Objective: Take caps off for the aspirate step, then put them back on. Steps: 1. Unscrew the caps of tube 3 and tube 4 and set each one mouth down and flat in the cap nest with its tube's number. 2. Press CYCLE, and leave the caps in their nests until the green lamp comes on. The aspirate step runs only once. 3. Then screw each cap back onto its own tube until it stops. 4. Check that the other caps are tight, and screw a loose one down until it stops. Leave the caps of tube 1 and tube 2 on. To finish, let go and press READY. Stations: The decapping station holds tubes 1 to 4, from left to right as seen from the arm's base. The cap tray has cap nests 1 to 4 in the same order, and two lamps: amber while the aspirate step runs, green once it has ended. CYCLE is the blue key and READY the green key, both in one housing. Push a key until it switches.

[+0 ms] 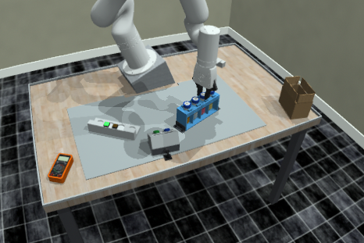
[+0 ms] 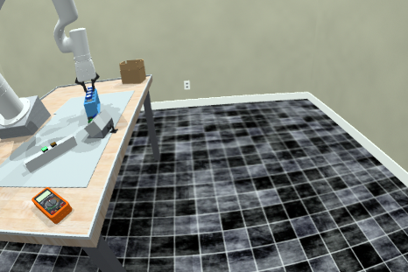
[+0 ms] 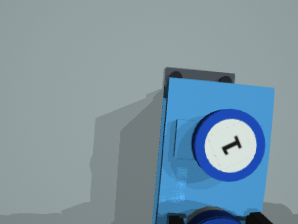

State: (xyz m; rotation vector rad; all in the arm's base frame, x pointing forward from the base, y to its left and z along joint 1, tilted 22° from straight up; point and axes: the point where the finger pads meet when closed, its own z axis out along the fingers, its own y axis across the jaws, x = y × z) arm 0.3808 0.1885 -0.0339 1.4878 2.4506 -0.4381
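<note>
My hand is 100 mm to the left of the blue-and-white cap, 40 mm short of it and 10 mm above it. Round my hand: green key 260 mm to the right, 110 mm ahead, 60 mm below; then blue key 210 mm to the right, 110 mm ahead, 60 mm below; then key housing 240 mm to the right, 130 mm ahead, 80 mm below.
</note>
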